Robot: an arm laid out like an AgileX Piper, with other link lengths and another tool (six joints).
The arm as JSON. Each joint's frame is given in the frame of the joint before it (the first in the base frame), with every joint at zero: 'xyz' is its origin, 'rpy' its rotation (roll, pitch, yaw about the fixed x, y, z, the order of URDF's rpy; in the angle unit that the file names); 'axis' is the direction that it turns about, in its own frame. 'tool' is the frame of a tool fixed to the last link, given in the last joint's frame.
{
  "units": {
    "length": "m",
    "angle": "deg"
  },
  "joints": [
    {
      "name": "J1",
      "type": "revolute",
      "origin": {
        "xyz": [
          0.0,
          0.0,
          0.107
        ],
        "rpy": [
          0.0,
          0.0,
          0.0
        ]
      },
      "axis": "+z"
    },
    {
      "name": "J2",
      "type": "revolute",
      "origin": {
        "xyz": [
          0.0,
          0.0,
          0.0
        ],
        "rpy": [
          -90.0,
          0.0,
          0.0
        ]
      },
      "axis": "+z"
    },
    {
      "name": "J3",
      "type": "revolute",
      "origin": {
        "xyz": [
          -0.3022,
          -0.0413,
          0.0
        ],
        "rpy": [
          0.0,
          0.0,
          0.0
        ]
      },
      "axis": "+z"
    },
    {
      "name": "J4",
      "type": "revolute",
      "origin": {
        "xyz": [
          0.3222,
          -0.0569,
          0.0
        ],
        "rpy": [
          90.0,
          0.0,
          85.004
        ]
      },
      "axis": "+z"
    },
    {
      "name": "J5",
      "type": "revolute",
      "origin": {
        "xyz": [
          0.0,
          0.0,
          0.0
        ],
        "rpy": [
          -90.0,
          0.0,
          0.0
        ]
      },
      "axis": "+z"
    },
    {
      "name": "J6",
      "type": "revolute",
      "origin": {
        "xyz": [
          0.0,
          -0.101,
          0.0
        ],
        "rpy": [
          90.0,
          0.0,
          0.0
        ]
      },
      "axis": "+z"
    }
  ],
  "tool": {
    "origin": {
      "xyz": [
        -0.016,
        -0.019,
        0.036
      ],
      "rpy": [
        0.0,
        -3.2,
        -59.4
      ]
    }
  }
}
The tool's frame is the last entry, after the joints.
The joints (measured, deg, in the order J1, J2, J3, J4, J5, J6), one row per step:
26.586 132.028 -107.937 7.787 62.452 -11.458
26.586 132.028 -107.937 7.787 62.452 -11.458
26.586 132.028 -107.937 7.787 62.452 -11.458
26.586 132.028 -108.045 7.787 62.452 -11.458
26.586 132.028 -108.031 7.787 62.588 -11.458
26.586 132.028 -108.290 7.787 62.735 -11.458
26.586 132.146 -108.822 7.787 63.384 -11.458
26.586 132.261 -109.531 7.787 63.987 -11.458
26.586 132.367 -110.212 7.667 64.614 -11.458
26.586 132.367 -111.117 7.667 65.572 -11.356
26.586 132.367 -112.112 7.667 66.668 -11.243
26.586 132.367 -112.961 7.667 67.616 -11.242
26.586 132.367 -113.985 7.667 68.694 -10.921
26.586 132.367 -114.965 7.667 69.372 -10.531
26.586 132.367 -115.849 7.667 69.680 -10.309
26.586 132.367 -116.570 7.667 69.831 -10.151
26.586 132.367 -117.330 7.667 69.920 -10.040
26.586 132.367 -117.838 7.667 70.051 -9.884
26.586 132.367 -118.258 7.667 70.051 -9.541
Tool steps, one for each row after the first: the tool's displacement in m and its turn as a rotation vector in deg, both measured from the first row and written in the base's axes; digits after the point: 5 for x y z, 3 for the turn. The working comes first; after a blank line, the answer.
Tool pose at each row, in the base's axes (x y z in m, rotation vector in deg; the steps are taken from these numbers as rounded here):
0.52711 0.26372 0.09061 -122.705 113.429 8.489
0.52711 0.26372 0.09061 -122.705 113.429 8.489
0.52711 0.26372 0.09061 -122.705 113.429 8.489
0.52746 0.26390 0.09128 -122.643 113.352 8.429
0.52713 0.26376 0.09110 -122.744 113.438 8.522
0.52767 0.26407 0.09261 -122.695 113.337 8.471
0.52799 0.26436 0.09428 -122.902 113.407 8.650
0.52897 0.26498 0.09711 -122.974 113.323 8.698
0.52988 0.26529 0.09985 -123.154 113.252 8.623
0.53064 0.26582 0.10487 -123.190 113.259 8.728
0.53130 0.26632 0.11039 -123.259 113.291 8.867
0.53178 0.26673 0.11510 -123.422 113.221 8.981
0.53238 0.26711 0.12083 -123.260 113.448 9.108
0.53362 0.26771 0.12654 -122.778 113.557 9.017
0.53533 0.26854 0.13193 -122.262 113.341 8.739
0.53688 0.26929 0.13641 -121.795 113.082 8.451
0.53862 0.27013 0.14121 -121.308 112.709 8.103
0.53959 0.27059 0.14437 -120.951 112.586 7.925
0.54058 0.27096 0.14705 -120.370 112.648 7.744

0.00000 0.00000 0.00000 0.000 0.000 0.000
0.00000 0.00000 0.00000 0.000 0.000 0.000
0.00035 0.00018 0.00067 0.048 -0.097 0.001
0.00002 0.00004 0.00049 -0.013 0.039 0.018
0.00056 0.00035 0.00200 0.044 -0.060 0.036
0.00088 0.00064 0.00367 -0.034 0.158 0.120
0.00186 0.00126 0.00650 -0.013 0.172 0.198
0.00277 0.00157 0.00924 -0.113 0.174 0.314
0.00353 0.00210 0.01426 -0.093 0.248 0.336
0.00419 0.00260 0.01978 -0.090 0.367 0.366
0.00467 0.00301 0.02449 -0.101 0.462 0.487
0.00527 0.00339 0.03022 -0.066 0.573 0.312
0.00651 0.00399 0.03593 0.118 0.374 0.018
0.00822 0.00482 0.04132 0.403 -0.100 -0.158
0.00977 0.00557 0.04580 0.676 -0.580 -0.292
0.01151 0.00641 0.05060 0.990 -1.159 -0.387
0.01248 0.00687 0.05376 1.179 -1.466 -0.521
0.01347 0.00724 0.05644 1.401 -1.777 -0.855

